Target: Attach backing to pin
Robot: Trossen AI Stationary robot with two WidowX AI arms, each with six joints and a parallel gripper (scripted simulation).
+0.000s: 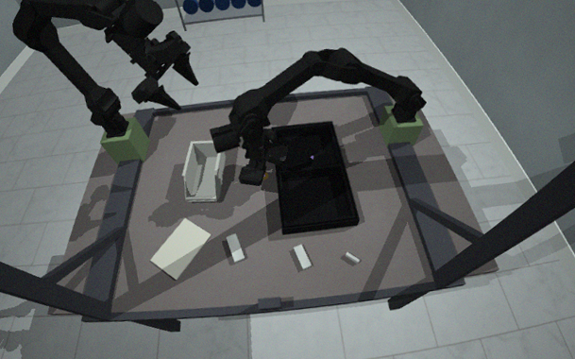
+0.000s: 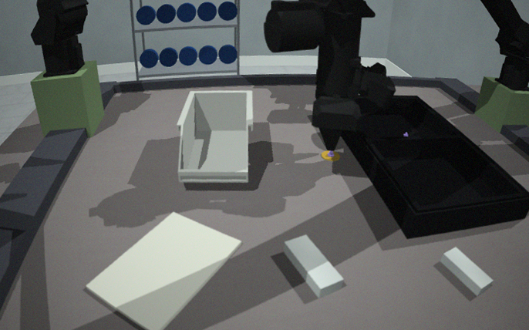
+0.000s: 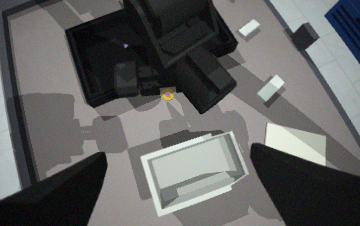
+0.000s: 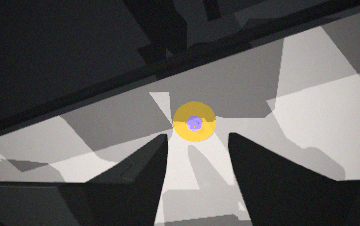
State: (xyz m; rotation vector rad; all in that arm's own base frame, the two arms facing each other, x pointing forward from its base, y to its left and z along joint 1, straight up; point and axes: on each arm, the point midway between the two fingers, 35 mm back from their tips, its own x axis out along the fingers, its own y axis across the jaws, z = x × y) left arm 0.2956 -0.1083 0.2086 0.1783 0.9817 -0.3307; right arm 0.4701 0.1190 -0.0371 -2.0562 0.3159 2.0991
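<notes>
The yellow pin lies 5 cm below my right hand. Round my right hand: cream flat plate: 23 cm to the left, 22 cm behind, 5 cm below; then black tray: 15 cm to the right, 4 cm below, 1 cm behind; then white bin: 17 cm to the left, 2 cm below.
My left gripper is now 32 cm above the yellow pin, 17 cm to the left of it and 4 cm past it. From my left hand the other things lie so: cream flat plate (32 cm below, 27 cm behind, 6 cm to the left); black tray (31 cm to the right, 31 cm below, 5 cm behind); white bin (29 cm below, 4 cm behind, 1 cm to the left).
</notes>
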